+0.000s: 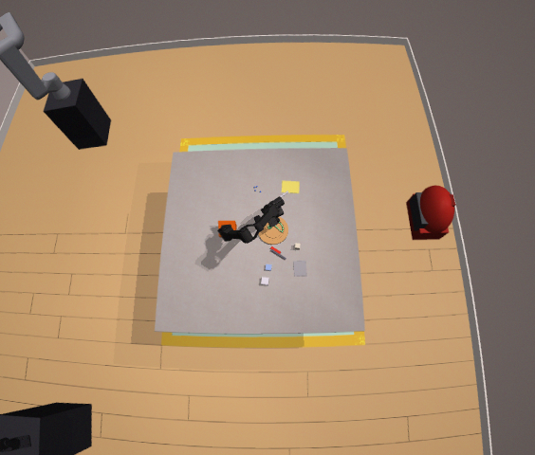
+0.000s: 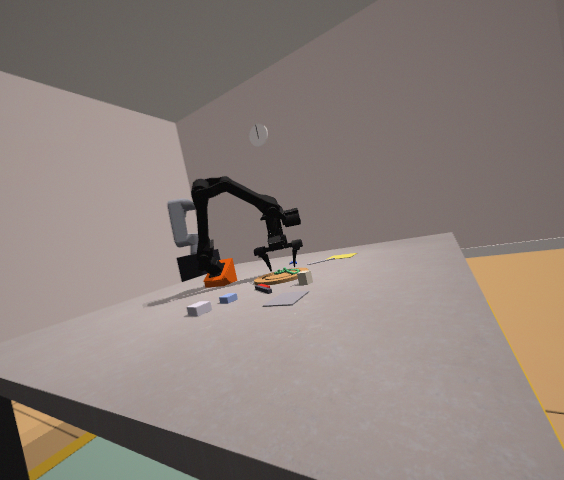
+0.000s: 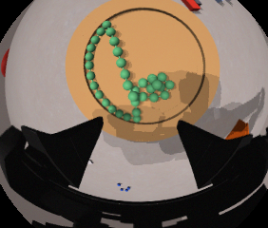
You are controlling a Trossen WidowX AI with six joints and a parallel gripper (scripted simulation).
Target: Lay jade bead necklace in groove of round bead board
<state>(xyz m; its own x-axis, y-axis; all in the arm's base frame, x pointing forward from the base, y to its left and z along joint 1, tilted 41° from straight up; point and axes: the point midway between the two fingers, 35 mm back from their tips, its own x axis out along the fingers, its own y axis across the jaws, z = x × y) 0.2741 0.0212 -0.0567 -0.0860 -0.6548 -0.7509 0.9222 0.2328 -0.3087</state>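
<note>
The round wooden bead board is 20 mm ahead of my gripper tip, 60 mm to the right of it and 10 mm below it. Round my gripper tip: beige cube (170 mm ahead, 190 mm to the right); red-handled tool (30 mm ahead, 220 mm to the right, 10 mm below); yellow sheet (170 mm ahead, 250 mm to the left, 20 mm below).
</note>
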